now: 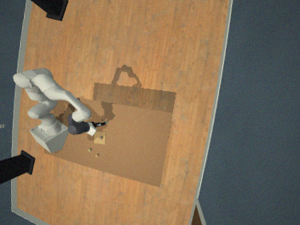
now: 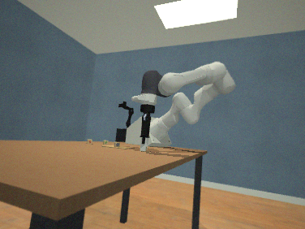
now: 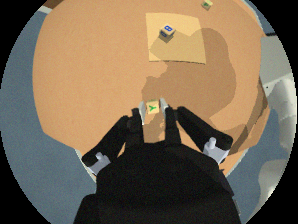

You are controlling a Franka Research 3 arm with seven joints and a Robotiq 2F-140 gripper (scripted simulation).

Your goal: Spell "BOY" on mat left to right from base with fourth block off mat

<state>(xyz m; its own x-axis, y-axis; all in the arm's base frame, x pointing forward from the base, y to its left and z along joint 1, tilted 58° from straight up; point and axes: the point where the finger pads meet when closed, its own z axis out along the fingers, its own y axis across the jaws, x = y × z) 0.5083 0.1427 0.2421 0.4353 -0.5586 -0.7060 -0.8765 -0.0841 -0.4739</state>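
Right now my hand is 10 mm past the mat, 180 mm to the left of it and 30 mm above it.
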